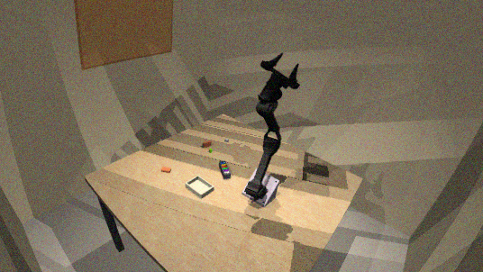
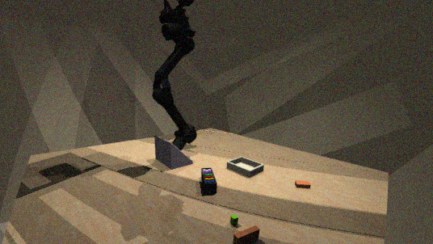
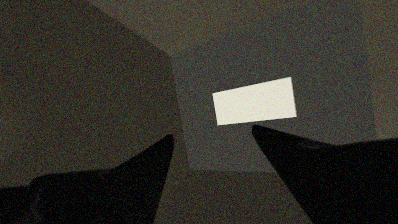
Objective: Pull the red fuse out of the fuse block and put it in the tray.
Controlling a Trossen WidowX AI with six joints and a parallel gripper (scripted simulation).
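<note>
Right now my gripper tip is 75 cm above the red fuse, 30 cm short of it and 2 cm to the right of it. Also, from my gripper tip: grey tray: 77 cm below, 28 cm ahead, 24 cm to the left.
</note>
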